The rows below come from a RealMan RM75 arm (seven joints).
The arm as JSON. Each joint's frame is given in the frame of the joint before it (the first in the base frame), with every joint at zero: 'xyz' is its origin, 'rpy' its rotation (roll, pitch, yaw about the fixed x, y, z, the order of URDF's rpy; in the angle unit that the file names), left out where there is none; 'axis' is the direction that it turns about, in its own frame. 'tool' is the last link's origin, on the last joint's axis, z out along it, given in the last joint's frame.
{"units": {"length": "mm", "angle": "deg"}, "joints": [
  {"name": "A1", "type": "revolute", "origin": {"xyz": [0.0, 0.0, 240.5]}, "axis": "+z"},
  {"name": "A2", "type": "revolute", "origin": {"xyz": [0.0, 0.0, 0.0]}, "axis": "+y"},
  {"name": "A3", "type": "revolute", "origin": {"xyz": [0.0, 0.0, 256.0]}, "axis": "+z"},
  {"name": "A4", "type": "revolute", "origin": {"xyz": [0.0, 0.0, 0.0]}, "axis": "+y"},
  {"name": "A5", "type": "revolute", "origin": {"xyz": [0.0, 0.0, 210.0]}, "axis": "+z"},
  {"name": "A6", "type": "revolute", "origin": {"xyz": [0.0, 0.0, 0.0]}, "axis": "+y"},
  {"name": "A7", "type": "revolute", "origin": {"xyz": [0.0, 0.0, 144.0]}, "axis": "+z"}
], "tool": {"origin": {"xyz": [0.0, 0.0, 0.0]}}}
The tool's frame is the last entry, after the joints.
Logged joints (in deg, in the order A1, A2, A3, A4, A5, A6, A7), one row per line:
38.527, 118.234, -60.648, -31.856, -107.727, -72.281, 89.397
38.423, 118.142, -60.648, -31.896, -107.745, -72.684, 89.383
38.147, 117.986, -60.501, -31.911, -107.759, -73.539, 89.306
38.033, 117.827, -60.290, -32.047, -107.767, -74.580, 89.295
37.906, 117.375, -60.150, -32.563, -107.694, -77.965, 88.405
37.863, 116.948, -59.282, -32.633, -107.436, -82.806, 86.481
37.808, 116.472, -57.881, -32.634, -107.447, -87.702, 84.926
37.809, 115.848, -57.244, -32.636, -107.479, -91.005, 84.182
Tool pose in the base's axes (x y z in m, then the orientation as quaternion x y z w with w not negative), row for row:
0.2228, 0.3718, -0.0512, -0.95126, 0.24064, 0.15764, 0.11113
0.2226, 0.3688, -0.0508, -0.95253, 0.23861, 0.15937, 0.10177
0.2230, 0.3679, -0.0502, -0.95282, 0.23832, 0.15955, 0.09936
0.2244, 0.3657, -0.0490, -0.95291, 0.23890, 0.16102, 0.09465
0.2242, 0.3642, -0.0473, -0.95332, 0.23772, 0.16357, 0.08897
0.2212, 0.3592, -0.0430, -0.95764, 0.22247, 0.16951, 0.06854
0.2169, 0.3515, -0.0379, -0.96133, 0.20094, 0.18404, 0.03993
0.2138, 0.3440, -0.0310, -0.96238, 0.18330, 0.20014, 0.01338
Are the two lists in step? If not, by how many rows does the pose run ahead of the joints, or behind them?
The pose runs 1 row behind the joints: the pose in row i belongs to the joints in row i - 1.
